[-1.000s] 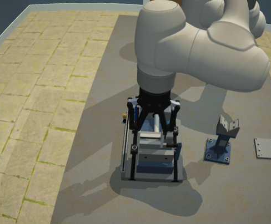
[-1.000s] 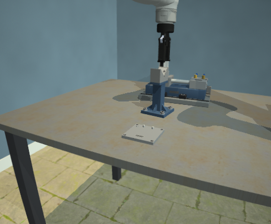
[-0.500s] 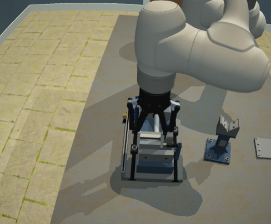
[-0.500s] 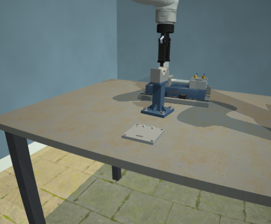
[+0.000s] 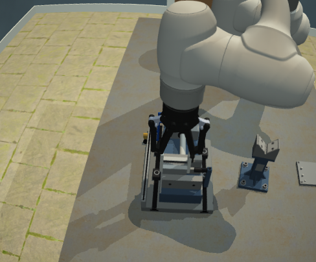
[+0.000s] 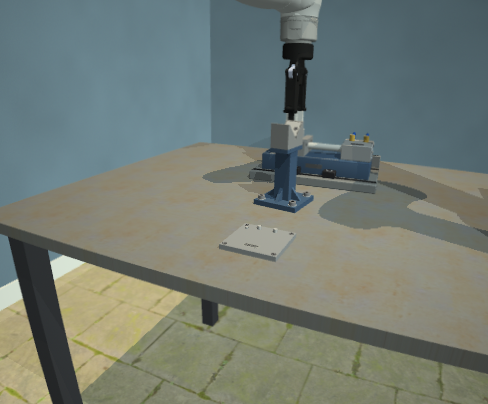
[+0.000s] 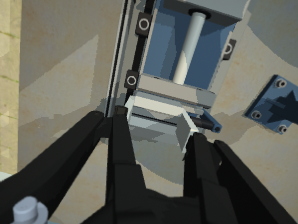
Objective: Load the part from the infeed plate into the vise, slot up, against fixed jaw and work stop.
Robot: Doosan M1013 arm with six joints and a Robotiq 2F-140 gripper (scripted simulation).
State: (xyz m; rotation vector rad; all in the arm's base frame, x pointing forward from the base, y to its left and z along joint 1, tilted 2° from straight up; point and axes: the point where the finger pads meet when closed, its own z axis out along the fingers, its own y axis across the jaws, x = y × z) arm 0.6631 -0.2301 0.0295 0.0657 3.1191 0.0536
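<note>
Now: the part 20 mm below my hand. Round my hand: work stop (70 mm to the left, 30 mm below); then moving jaw (30 mm behind, 20 mm to the left, 40 mm below); then fixed jaw (30 mm ahead, 20 mm to the left, 40 mm below).
</note>
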